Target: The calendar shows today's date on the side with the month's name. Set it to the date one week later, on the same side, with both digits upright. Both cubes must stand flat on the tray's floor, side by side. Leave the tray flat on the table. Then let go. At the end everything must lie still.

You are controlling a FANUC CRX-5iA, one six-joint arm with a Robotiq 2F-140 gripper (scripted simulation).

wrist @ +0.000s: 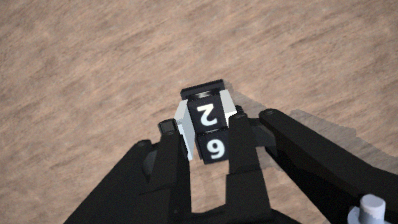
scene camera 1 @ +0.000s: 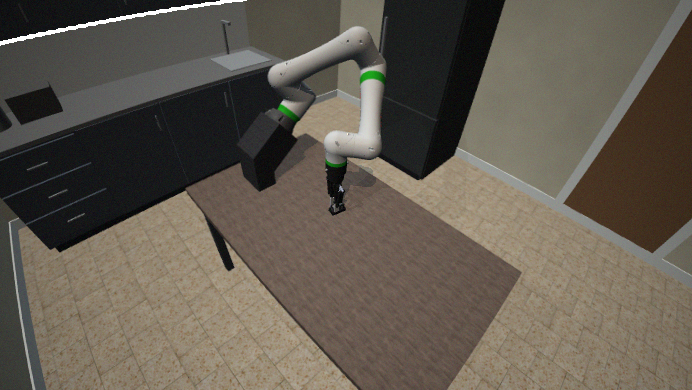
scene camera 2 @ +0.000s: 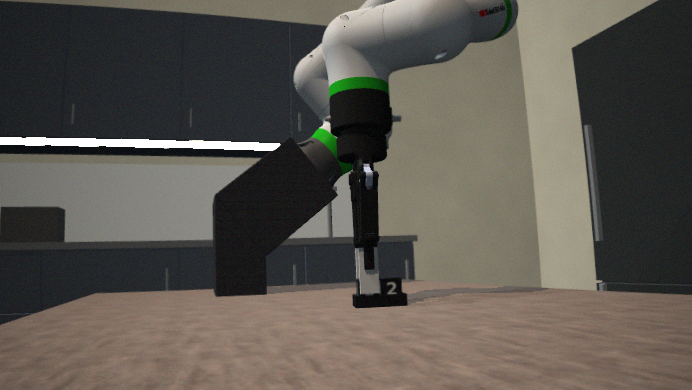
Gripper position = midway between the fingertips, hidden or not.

Note:
I see my gripper (scene camera 2: 367, 292).
My gripper is seen too in the wrist view (wrist: 207, 108).

